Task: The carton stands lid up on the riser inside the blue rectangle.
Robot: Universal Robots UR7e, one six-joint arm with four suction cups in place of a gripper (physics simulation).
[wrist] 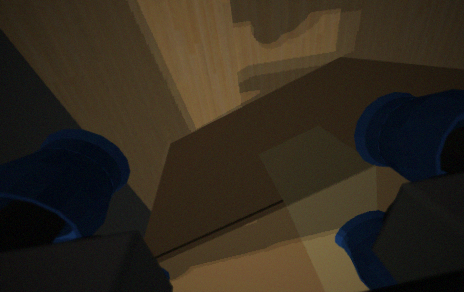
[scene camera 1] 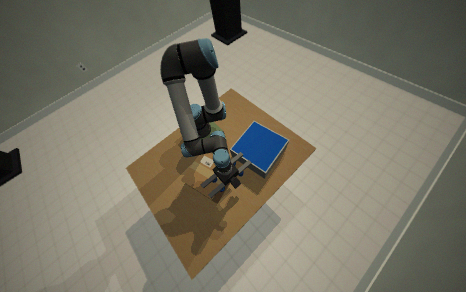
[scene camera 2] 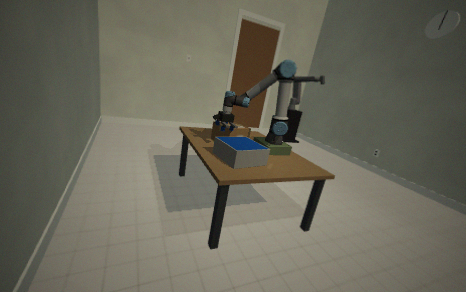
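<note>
The brown carton (scene camera 1: 199,172) (scene camera 2: 243,130) (wrist: 225,175) stands on the table (scene camera 1: 189,238) (scene camera 2: 283,172), left of the riser, with a white label on its top. The grey riser (scene camera 2: 242,158) carries the blue rectangle (scene camera 1: 259,144) (scene camera 2: 241,142), which is bare. My suction gripper (scene camera 1: 225,179) (scene camera 2: 226,126) is down over the carton's edge nearest the riser. Its blue cups (wrist: 78,179) sit right at the carton's top face. The carton rests on the table.
The arm's green base plate (scene camera 2: 279,149) lies behind the riser. A black pillar (scene camera 1: 226,18) stands on the floor beyond the table. The table's edges are near the riser on two sides.
</note>
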